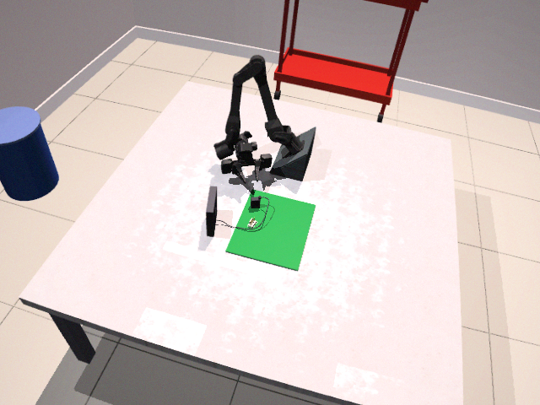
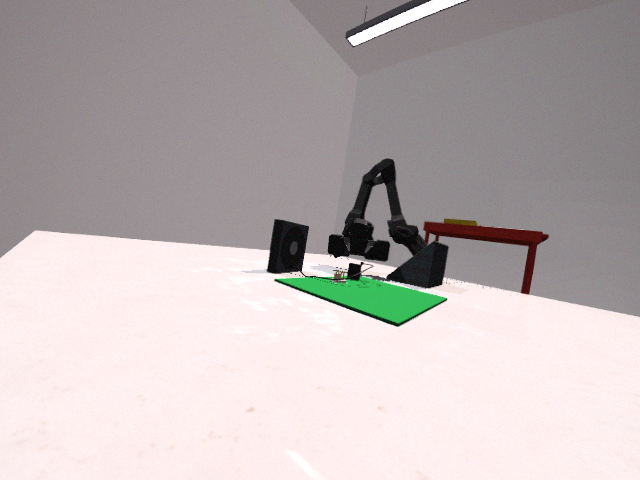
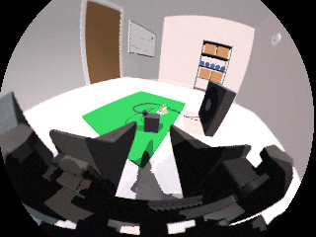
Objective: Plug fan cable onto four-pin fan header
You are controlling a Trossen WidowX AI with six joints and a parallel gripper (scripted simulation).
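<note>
My gripper tip is 50 mm short of the fan plug, 30 mm to the right of it and 40 mm above it. Also, from my gripper tip: black fan 160 mm ahead, 90 mm to the right, 10 mm below; four-pin header 140 mm ahead, 40 mm to the left, 70 mm below; green board 130 mm ahead, 110 mm to the left, 80 mm below.
</note>
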